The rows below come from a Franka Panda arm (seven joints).
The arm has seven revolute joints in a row. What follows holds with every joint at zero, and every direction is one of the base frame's. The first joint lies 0.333 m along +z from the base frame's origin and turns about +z. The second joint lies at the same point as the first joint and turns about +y. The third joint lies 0.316 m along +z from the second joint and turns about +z. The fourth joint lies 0.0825 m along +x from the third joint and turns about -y. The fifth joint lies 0.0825 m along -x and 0.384 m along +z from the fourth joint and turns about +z. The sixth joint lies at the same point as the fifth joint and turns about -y. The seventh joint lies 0.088 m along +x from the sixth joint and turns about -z. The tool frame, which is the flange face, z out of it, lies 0.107 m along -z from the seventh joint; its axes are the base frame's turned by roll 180, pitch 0 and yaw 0 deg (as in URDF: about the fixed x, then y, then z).
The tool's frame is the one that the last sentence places.
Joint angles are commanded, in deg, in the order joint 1, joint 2, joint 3, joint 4, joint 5, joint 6, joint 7. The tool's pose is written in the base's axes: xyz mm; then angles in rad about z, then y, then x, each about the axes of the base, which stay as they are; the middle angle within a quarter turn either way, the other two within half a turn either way. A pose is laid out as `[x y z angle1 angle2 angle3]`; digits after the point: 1 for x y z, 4 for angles.
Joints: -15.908, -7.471, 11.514, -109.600, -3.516, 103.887, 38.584
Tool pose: [523.8 -40.5 551.6 0.7385 0.0217 3.0541]
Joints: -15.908, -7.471, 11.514, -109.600, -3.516, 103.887, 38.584
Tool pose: [523.8 -40.5 551.6 0.7385 0.0217 3.0541]
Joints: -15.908, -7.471, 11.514, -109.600, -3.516, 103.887, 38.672
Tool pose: [523.8 -40.5 551.6 0.7400 0.0217 3.0541]
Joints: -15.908, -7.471, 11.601, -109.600, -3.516, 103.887, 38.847
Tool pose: [523.8 -39.7 551.6 0.7415 0.0218 3.0539]
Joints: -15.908, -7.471, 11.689, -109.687, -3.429, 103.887, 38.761
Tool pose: [523.7 -38.7 550.8 0.7388 0.0204 3.0554]
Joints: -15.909, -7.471, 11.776, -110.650, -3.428, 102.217, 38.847
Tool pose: [518.8 -38.0 540.2 0.7378 -0.0253 3.0582]
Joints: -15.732, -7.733, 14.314, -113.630, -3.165, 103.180, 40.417
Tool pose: [514.6 -12.3 518.4 0.7169 -0.0535 3.0559]
